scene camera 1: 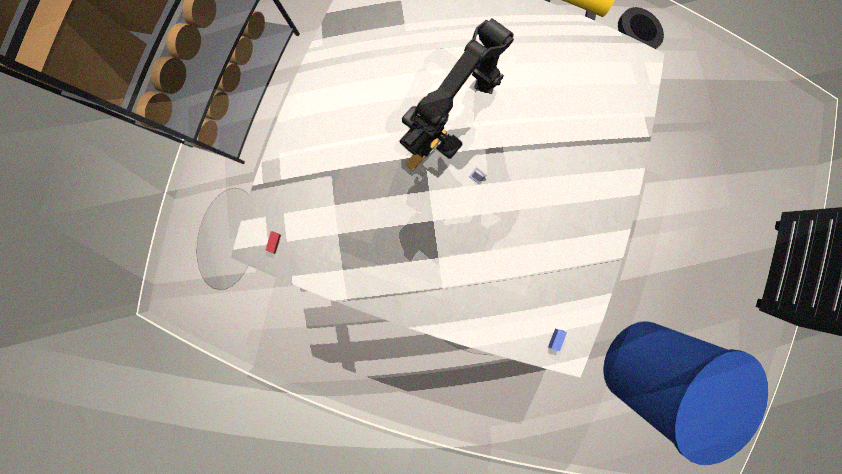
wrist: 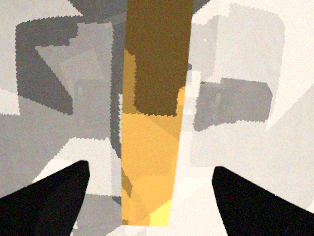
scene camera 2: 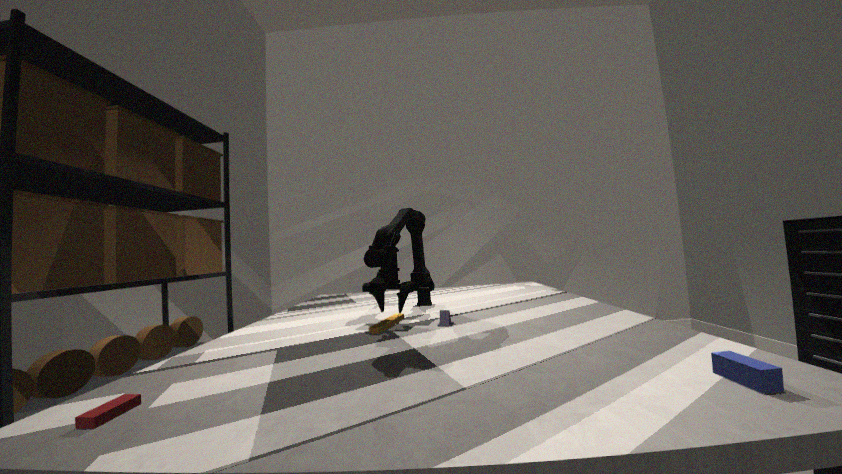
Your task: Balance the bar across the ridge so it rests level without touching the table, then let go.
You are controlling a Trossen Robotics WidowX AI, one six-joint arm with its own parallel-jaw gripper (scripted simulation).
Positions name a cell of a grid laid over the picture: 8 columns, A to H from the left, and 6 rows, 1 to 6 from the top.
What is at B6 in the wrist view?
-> The gripper.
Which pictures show the gripper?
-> Scene camera 1, the wrist view and scene camera 2: all of them.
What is the gripper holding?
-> Nothing.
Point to an orange-yellow bar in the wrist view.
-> At D2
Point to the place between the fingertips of the gripper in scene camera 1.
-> E2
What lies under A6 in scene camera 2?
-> A red block.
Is the gripper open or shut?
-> Open.
